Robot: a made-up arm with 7 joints.
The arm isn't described. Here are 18 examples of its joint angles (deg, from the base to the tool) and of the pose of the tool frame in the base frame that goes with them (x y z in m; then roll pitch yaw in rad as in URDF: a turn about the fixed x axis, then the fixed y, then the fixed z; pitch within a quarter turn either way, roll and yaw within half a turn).
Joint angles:
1: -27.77 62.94 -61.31 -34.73 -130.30 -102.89 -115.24
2: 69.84 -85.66 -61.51 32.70 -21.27 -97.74 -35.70
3: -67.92 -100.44 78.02 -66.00 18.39 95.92 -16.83
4: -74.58 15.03 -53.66 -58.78 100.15 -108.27 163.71
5: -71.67 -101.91 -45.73 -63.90 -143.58 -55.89 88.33
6: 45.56 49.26 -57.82 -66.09 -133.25 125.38 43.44
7: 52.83 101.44 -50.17 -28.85 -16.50 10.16 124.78
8: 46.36 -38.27 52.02 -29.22 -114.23 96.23 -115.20
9: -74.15 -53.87 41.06 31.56 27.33 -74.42 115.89
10: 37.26 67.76 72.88 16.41 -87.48 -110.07 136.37
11: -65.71 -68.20 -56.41 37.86 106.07 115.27 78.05
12: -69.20 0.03 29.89 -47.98 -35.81 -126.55 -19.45
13: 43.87 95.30 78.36 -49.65 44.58 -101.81 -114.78
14: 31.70 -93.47 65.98 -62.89 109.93 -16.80 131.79
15: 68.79 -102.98 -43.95 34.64 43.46 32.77 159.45
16: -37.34 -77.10 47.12 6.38 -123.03 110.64 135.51
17: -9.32 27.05 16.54 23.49 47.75 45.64 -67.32
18: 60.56 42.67 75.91 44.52 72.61 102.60 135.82
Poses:
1: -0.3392 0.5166 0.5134 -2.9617 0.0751 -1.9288
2: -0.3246 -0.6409 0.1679 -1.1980 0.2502 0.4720
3: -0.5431 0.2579 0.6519 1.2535 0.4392 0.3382
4: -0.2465 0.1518 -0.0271 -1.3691 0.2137 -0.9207
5: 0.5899 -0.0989 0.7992 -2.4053 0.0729 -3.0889
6: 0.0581 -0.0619 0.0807 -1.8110 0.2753 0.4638
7: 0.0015 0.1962 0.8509 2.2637 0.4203 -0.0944
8: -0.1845 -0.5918 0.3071 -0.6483 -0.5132 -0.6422
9: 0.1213 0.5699 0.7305 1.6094 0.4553 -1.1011
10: -0.0247 -0.5610 0.4629 1.2348 0.2774 0.9689
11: -0.0508 0.0450 0.0946 0.7433 -1.0068 0.3954
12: 0.1399 0.4154 0.2296 -0.6729 0.3977 -1.7103
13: -0.1902 -0.5626 0.5311 1.6214 0.9293 2.2065
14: 0.4309 0.2270 0.3048 -0.3721 -0.7058 -1.5919
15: 0.2203 -0.5693 0.3609 1.6725 -0.7190 3.1020
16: 0.3231 -0.3416 0.6390 -3.0028 -1.0047 0.9749
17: -0.1135 -0.1006 0.4612 -1.4410 0.2606 -0.5811
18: 0.3473 -0.1669 0.4216 -2.5219 -0.8911 2.8294
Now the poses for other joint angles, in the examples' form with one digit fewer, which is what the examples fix.
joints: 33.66 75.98 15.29 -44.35 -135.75 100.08 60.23
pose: 0.075 -0.138 -0.028 -1.878 -0.109 -0.609
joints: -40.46 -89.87 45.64 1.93 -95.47 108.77 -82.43
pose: 0.395 0.001 0.331 -0.256 -0.654 0.869
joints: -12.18 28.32 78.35 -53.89 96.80 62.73 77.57
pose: -0.123 -0.411 0.434 0.327 -0.359 0.824
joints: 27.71 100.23 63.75 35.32 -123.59 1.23 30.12
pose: 0.662 -0.007 0.182 -2.075 -0.501 -2.640
